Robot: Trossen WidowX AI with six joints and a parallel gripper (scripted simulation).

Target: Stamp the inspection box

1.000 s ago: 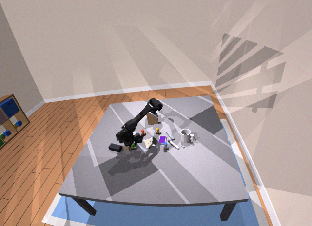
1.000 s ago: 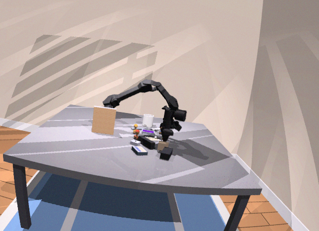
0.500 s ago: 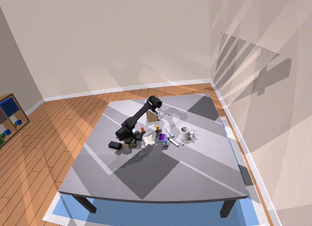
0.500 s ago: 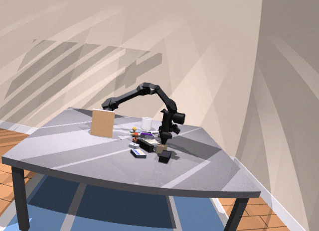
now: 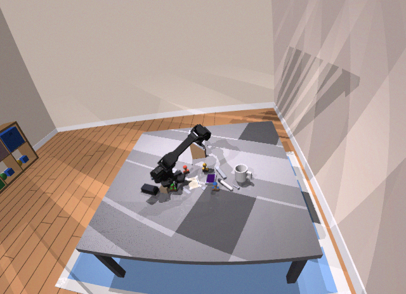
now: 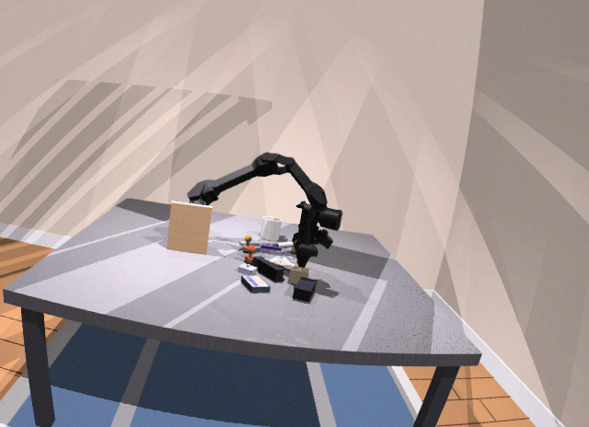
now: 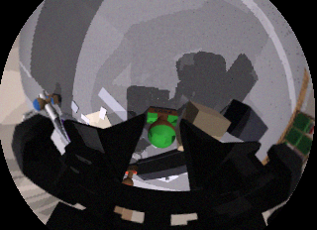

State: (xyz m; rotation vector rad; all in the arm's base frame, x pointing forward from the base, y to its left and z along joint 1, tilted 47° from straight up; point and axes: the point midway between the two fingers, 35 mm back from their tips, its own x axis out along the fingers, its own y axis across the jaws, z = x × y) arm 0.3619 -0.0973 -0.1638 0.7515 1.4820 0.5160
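My gripper tip is now 10 mm above the green-knobbed stamp. The rest, counted from my gripper tip: tan block 50 mm to the right, 20 mm behind, 10 mm below; then long black block 110 mm behind, 10 mm to the right, 10 mm below; then cream card 130 mm to the left, 50 mm behind, 30 mm below.
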